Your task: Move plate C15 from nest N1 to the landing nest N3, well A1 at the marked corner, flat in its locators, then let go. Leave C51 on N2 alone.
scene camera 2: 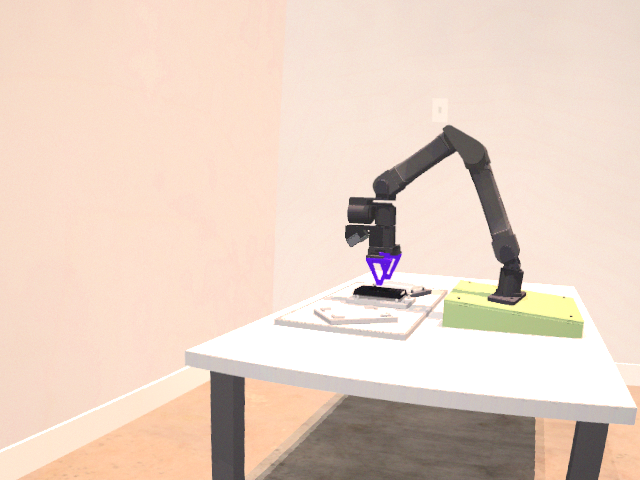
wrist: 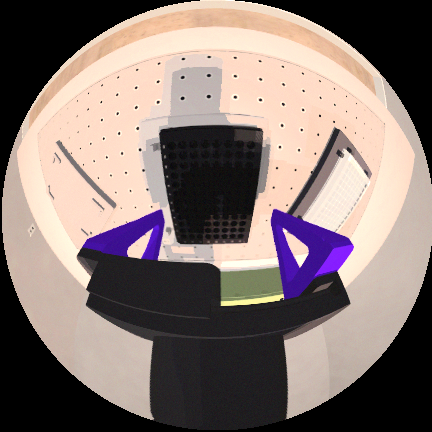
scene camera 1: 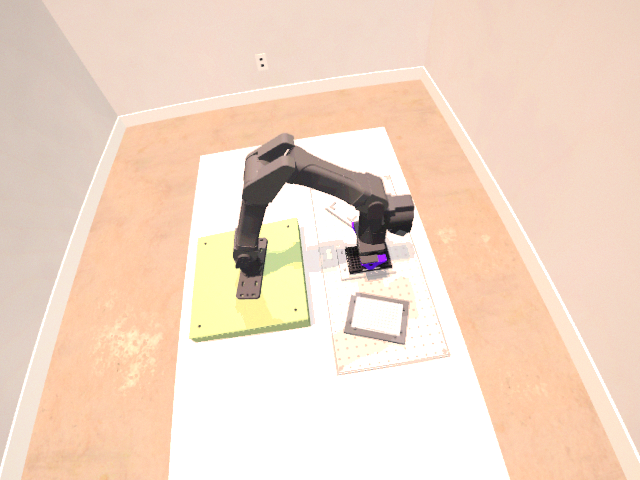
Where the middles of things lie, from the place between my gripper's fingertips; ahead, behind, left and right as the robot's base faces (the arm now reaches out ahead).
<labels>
My gripper is now 30 mm above the black well plate [wrist: 211, 172], 10 mm to the right of it and 10 mm short of it.
</labels>
